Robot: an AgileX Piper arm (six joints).
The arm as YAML. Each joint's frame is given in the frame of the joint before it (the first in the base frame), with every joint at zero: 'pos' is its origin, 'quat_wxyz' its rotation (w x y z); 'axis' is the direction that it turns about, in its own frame. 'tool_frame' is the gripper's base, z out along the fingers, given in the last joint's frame.
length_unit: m
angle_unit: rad
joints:
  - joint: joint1
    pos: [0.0, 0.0, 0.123]
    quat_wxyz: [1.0, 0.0, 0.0, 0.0]
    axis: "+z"
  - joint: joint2
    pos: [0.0, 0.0, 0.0]
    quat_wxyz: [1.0, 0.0, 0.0, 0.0]
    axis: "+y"
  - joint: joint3
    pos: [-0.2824, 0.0, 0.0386]
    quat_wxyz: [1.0, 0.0, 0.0, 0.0]
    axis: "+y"
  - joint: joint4
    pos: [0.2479, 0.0, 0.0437]
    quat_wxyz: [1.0, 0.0, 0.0, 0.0]
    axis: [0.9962, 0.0, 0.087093]
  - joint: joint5
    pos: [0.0, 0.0, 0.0]
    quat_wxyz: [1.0, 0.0, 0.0, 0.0]
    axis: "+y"
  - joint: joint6
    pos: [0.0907, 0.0, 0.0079]
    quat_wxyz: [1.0, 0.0, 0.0, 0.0]
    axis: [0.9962, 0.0, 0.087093]
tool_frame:
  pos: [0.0, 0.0, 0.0]
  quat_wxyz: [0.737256, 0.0, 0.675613, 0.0]
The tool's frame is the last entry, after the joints.
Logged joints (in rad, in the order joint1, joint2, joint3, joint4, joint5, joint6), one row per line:
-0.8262, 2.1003, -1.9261, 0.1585, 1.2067, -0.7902
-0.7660, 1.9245, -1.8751, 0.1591, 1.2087, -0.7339
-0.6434, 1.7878, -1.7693, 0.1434, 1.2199, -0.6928
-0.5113, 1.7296, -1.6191, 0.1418, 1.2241, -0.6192
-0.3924, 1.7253, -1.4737, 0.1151, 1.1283, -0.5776
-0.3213, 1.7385, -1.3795, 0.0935, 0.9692, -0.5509
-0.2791, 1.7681, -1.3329, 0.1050, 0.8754, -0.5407
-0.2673, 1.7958, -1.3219, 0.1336, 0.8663, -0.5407
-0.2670, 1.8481, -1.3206, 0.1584, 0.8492, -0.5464
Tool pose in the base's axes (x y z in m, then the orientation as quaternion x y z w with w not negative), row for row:
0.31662, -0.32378, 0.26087, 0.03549, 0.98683, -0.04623, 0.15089
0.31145, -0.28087, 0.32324, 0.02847, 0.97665, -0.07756, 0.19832
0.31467, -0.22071, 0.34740, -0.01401, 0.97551, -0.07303, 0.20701
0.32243, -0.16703, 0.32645, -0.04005, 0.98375, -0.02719, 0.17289
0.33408, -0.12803, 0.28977, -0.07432, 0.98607, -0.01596, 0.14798
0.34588, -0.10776, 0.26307, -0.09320, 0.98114, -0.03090, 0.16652
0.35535, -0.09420, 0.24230, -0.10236, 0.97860, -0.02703, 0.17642
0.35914, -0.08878, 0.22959, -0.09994, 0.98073, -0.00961, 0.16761
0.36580, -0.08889, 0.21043, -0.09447, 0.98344, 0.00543, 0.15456
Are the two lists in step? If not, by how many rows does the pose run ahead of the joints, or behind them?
They are in step.
